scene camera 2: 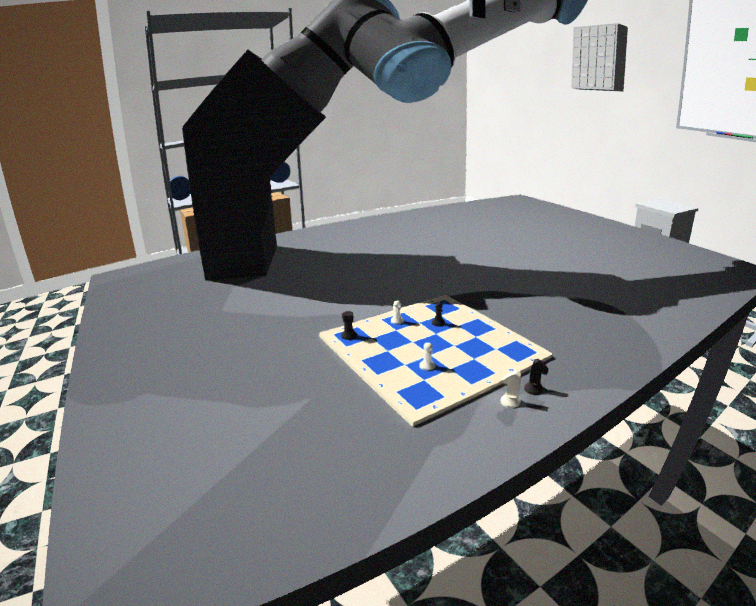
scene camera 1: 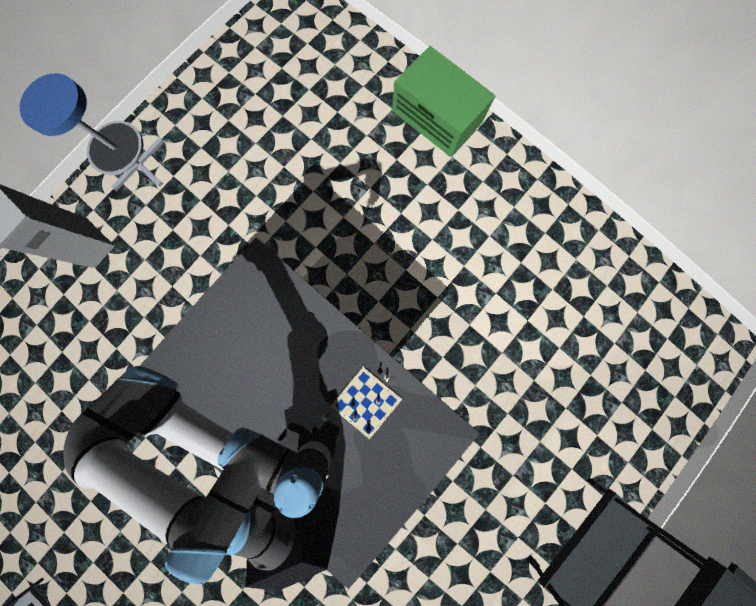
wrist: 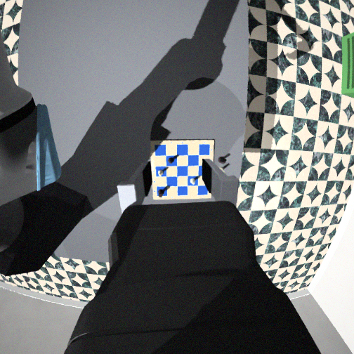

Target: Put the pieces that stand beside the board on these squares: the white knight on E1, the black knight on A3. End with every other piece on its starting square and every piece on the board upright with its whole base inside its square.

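Where they show: gripper, fingertip midpoint: (scene camera 2: 494,14) (scene camera 1: 322,421); arm's base, link origin: (scene camera 2: 291,86) (scene camera 1: 273,538).
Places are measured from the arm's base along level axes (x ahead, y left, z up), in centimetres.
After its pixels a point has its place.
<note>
The white knight (scene camera 2: 511,392) {x 56.8, y 6.0, z -32.9 cm} (scene camera 1: 386,377) {x 56.8, y 7.0, z -30.9 cm} and the black knight (scene camera 2: 535,378) {x 56.5, y 9.9, z -32.7 cm} (scene camera 1: 380,369) {x 57.0, y 10.8, z -34.2 cm} (wrist: 222,160) stand upright on the table, side by side beside the board (scene camera 2: 392,380) {x 47.5, y -3.4, z -33.9 cm} (scene camera 1: 364,377) {x 49.6, y 13.1, z -33.9 cm} (wrist: 182,149). In the wrist view the white knight is largely hidden by a finger. On the board stand a black rook (scene camera 2: 347,326) {x 36.2, y -4.3, z -32.2 cm} (wrist: 161,191), a white piece (scene camera 2: 396,313) {x 35.3, y 3.3, z -32.5 cm} (wrist: 161,172), a black piece (scene camera 2: 439,314) {x 38.6, y 8.2, z -32.4 cm} (wrist: 172,160) and another white piece (scene camera 2: 427,357) {x 47.2, y 1.3, z -32.4 cm} (wrist: 194,181), all upright. My gripper (wrist: 176,170) is open and empty, high above the table, with the board showing between its fingers.
The grey table (scene camera 1: 233,328) {x 22.1, y 68.6, z -34.5 cm} (scene camera 2: 189,454) {x 49.7, y -26.6, z -34.5 cm} (wrist: 100,55) carries the arm's black pedestal (scene camera 2: 230,189) {x 4.7, y -13.7, z -17.6 cm}. The arm's shadow falls along the board's pedestal side. The knights stand near the table edge. A green cabinet (scene camera 1: 444,97) and a blue-seated stool (scene camera 1: 50,104) stand on the floor away from the table.
</note>
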